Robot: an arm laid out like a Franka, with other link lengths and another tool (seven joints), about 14 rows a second.
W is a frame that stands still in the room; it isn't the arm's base.
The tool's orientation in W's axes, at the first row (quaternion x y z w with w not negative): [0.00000 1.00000 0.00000 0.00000]
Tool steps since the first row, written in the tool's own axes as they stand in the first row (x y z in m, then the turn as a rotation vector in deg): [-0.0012 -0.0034 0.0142 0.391 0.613 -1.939]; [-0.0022 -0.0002 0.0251 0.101 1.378 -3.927]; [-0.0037 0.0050 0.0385 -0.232 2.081 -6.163]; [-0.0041 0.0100 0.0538 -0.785 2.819 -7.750]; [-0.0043 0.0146 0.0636 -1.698 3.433 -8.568]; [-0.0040 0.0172 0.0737 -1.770 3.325 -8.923]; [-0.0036 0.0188 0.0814 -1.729 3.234 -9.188]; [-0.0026 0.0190 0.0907 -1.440 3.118 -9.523]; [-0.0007 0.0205 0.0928 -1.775 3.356 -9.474]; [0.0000 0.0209 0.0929 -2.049 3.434 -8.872]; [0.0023 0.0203 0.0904 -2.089 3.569 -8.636]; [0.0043 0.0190 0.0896 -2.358 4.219 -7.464]
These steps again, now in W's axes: [0.0012 -0.0034 -0.0142 -0.391 0.613 1.939]; [0.0022 -0.0002 -0.0251 -0.101 1.378 3.927]; [0.0037 0.0050 -0.0385 0.232 2.081 6.163]; [0.0041 0.0100 -0.0538 0.785 2.819 7.750]; [0.0043 0.0146 -0.0636 1.698 3.433 8.568]; [0.0040 0.0172 -0.0737 1.770 3.325 8.923]; [0.0036 0.0188 -0.0814 1.729 3.234 9.188]; [0.0026 0.0190 -0.0907 1.440 3.118 9.523]; [0.0007 0.0205 -0.0928 1.775 3.356 9.474]; [0.0000 0.0209 -0.0929 2.049 3.434 8.872]; [-0.0023 0.0203 -0.0904 2.089 3.569 8.636]; [-0.0043 0.0190 -0.0896 2.358 4.219 7.464]
